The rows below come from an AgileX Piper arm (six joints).
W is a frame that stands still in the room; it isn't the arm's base.
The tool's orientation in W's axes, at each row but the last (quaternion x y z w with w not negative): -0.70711, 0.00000, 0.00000, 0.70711; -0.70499, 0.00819, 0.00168, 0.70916; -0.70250, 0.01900, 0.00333, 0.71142; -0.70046, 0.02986, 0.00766, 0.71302; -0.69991, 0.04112, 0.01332, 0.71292; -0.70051, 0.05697, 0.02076, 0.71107; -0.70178, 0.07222, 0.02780, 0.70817
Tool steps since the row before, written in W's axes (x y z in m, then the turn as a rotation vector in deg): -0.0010, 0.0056, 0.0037, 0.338, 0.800, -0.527; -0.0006, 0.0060, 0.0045, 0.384, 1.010, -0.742; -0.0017, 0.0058, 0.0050, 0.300, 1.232, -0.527; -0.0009, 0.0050, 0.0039, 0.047, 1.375, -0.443; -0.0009, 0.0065, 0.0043, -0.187, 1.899, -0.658; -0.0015, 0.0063, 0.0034, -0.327, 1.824, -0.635; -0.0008, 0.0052, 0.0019, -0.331, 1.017, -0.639
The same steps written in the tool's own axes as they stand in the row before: -0.0010, -0.0037, 0.0056, 0.338, 0.527, 0.800; -0.0007, -0.0045, 0.0060, 0.385, 0.743, 1.009; -0.0020, -0.0049, 0.0058, 0.289, 0.533, 1.232; -0.0013, -0.0038, 0.0050, 0.028, 0.465, 1.368; -0.0015, -0.0041, 0.0065, -0.209, 0.708, 1.879; -0.0022, -0.0031, 0.0063, -0.346, 0.699, 1.797; -0.0014, -0.0017, 0.0051, -0.300, 0.693, 0.991
